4 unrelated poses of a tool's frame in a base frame.
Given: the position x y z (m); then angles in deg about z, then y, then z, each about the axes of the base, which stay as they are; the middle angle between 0 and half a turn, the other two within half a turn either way.
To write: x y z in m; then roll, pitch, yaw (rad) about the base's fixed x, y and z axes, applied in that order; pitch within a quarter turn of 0, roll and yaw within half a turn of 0. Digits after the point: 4 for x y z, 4 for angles.
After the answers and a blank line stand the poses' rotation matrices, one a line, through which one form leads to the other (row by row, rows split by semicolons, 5 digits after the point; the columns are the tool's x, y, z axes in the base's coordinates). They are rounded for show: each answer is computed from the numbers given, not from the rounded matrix.
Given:
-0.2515 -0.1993 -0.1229 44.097 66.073 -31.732
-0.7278 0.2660 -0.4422 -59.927 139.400 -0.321
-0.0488 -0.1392 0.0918 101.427 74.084 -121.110
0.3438 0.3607 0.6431 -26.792 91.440 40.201
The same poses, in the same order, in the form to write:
-0.2515 -0.1993 -0.1229 1.0032 0.7161 0.6206
-0.7278 0.2660 -0.4422 -2.5034 0.3322 -1.9906
-0.0488 -0.1392 0.0918 1.2877 -0.1917 -0.4876
0.3438 0.3607 0.6431 -1.6265 1.1026 -0.9189

0.61372 0.13768 0.77743; 0.43866 0.75925 -0.48075; -0.65645 0.63607 0.40557
-0.38532 -0.65425 0.65076; -0.86324 0.50478 -0.00365; -0.32610 -0.56317 -0.75927
0.86728 -0.03074 -0.49688; -0.45993 0.33250 -0.82336; 0.19052 0.94260 0.27423
0.27381 -0.58483 0.76354; -0.35876 0.67448 0.64527; -0.89237 -0.45061 -0.02513

